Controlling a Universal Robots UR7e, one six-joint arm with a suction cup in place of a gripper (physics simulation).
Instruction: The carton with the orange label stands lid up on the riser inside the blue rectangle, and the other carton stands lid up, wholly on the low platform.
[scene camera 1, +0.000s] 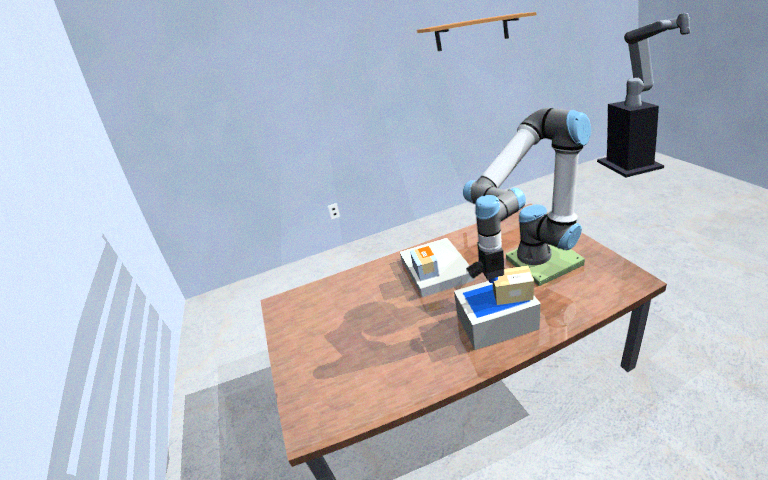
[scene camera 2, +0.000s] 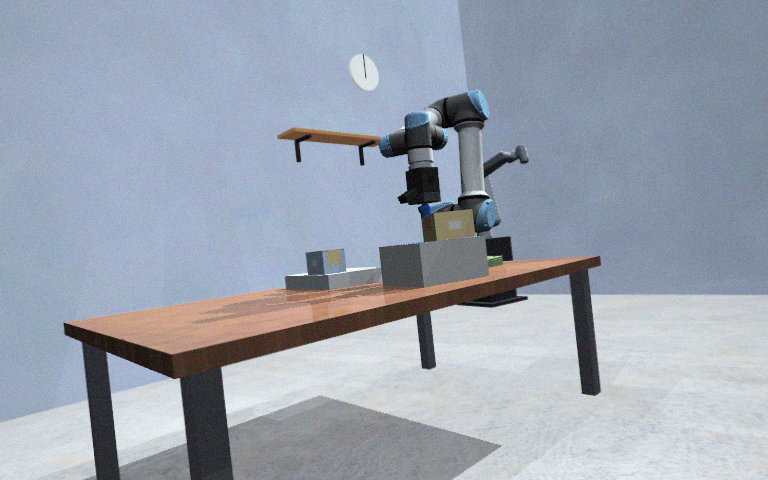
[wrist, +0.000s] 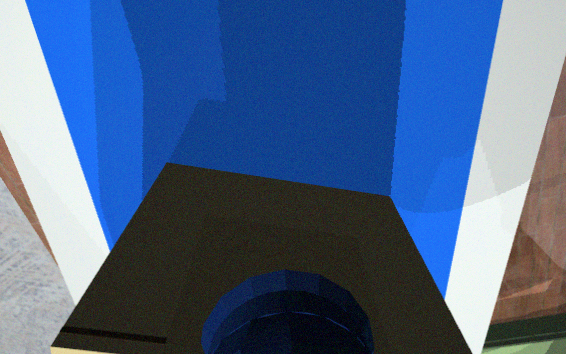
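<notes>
The plain brown carton (scene camera 1: 514, 289) (scene camera 2: 450, 225) (wrist: 280, 230) is at the right end of the tall grey riser (scene camera 1: 505, 329) (scene camera 2: 453, 264), over part of the blue rectangle (scene camera 1: 480, 300) (wrist: 310, 125). It has white labels on its top and front. My suction cup (scene camera 1: 493, 278) (scene camera 2: 425, 210) (wrist: 287, 320) is tilted against its dark left side, near the top, and holds it. Any small gap under the carton cannot be made out. The light-blue carton with the orange label (scene camera 1: 424, 262) (scene camera 2: 325, 262) stands on the low white platform (scene camera 1: 447, 281) (scene camera 2: 308, 281), orange label on top.
The arm's green base plate (scene camera 1: 557, 266) (scene camera 2: 495, 260) is behind and right of the riser on the wooden table (scene camera 1: 339, 396) (scene camera 2: 169, 333). A wall shelf (scene camera 1: 475, 22) (scene camera 2: 328, 136) hangs behind. A second arm on a black pedestal (scene camera 1: 631, 138) stands beyond the table.
</notes>
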